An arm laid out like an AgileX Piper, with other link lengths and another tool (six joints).
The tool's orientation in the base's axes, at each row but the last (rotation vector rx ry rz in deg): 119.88, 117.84, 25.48; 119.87, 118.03, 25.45; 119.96, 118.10, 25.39; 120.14, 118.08, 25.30; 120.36, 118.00, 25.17; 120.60, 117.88, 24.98; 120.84, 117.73, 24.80; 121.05, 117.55, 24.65; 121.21, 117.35, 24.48; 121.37, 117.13, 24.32
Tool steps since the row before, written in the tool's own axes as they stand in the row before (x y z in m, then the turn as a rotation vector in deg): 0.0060, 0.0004, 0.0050, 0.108, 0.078, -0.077; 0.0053, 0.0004, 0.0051, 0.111, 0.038, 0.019; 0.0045, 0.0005, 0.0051, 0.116, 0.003, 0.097; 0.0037, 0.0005, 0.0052, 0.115, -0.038, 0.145; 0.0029, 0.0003, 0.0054, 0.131, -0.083, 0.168; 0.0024, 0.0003, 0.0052, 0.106, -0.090, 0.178; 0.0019, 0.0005, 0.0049, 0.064, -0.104, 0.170; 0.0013, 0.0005, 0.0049, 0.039, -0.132, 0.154; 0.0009, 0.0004, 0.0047, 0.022, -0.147, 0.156; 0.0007, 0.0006, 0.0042, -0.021, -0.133, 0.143
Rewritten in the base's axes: 0.0020, 0.0064, -0.0040, 0.048, 0.099, 0.108; 0.0021, 0.0057, -0.0042, 0.042, 0.111, 0.005; 0.0021, 0.0049, -0.0042, 0.035, 0.124, -0.080; 0.0022, 0.0041, -0.0044, 0.011, 0.128, -0.138; 0.0020, 0.0033, -0.0047, -0.024, 0.148, -0.173; 0.0020, 0.0028, -0.0046, -0.027, 0.124, -0.187; 0.0021, 0.0023, -0.0043, -0.044, 0.082, -0.188; 0.0020, 0.0017, -0.0044, -0.076, 0.057, -0.184; 0.0019, 0.0012, -0.0042, -0.090, 0.041, -0.192; 0.0019, 0.0010, -0.0037, -0.081, -0.004, -0.179
